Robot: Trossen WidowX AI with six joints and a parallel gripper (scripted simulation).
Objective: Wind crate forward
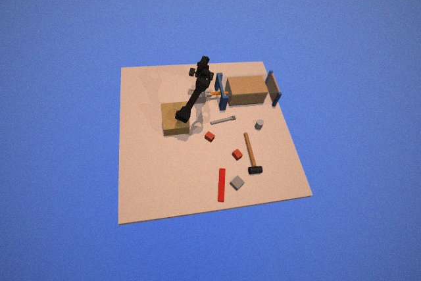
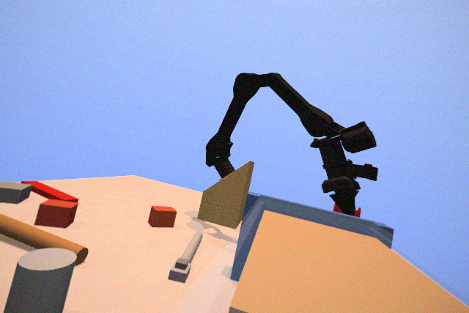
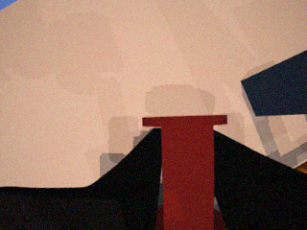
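My gripper tip is now 50 mm to the left of the winch handle, 30 mm above it and 10 mm past it. The rest, counted from my gripper tip: grey winch: 120 mm to the right, 100 mm below, 40 mm behind; then blue steel frame: 140 mm ahead, 110 mm to the right, 30 mm below; then red knob: 20 mm to the right, 10 mm behind.
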